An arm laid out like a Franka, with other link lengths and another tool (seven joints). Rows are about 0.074 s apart.
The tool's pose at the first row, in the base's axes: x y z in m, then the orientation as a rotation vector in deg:
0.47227 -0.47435 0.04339 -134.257 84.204 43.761
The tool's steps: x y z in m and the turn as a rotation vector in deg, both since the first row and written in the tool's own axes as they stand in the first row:
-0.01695 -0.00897 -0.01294 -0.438 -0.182 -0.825
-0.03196 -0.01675 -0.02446 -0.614 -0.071 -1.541
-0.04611 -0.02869 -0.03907 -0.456 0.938 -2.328
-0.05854 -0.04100 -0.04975 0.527 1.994 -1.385
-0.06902 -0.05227 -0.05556 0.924 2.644 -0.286
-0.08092 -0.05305 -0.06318 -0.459 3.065 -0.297
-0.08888 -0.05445 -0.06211 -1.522 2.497 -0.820
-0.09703 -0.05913 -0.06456 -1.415 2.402 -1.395
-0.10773 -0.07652 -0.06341 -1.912 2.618 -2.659
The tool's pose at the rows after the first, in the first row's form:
0.47815 -0.46393 0.06319 -134.905 83.050 44.142
0.48324 -0.45480 0.08078 -135.506 82.164 44.000
0.49322 -0.44596 0.10023 -136.540 81.560 42.578
0.50300 -0.43633 0.11545 -136.051 83.246 40.801
0.51111 -0.42625 0.12561 -135.605 84.935 40.019
0.50989 -0.42069 0.13857 -136.941 85.031 40.807
0.50808 -0.41358 0.14212 -137.622 84.074 42.256
0.51015 -0.40657 0.14851 -137.791 83.294 42.113
0.52163 -0.39019 0.15276 -138.997 81.700 42.001

